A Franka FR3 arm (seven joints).
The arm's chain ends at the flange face. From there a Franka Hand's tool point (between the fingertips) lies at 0.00 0.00 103.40 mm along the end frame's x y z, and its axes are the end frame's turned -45 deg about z.
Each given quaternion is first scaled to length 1.
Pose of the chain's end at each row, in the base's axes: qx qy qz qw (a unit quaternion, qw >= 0); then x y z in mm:
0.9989 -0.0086 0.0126 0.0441 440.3 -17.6 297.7
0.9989 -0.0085 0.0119 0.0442 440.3 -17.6 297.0
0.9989 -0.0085 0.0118 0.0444 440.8 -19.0 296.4
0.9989 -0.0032 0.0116 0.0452 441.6 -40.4 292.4
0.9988 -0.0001 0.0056 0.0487 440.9 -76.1 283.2
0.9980 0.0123 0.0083 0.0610 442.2 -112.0 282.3
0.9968 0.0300 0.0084 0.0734 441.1 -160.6 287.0
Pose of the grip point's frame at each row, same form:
0.9262 0.3743 -0.0052 0.0456 442.8 -26.7 194.7
0.9261 0.3744 -0.0059 0.0454 442.7 -26.8 194.0
0.9261 0.3744 -0.0061 0.0455 443.2 -28.2 193.4
0.9241 0.3793 -0.0066 0.0462 444.0 -49.7 189.5
0.9228 0.3821 -0.0135 0.0471 442.1 -86.2 180.3
0.9173 0.3933 -0.0157 0.0595 444.1 -124.6 179.7
0.9095 0.4092 -0.0203 0.0710 443.3 -175.7 184.7

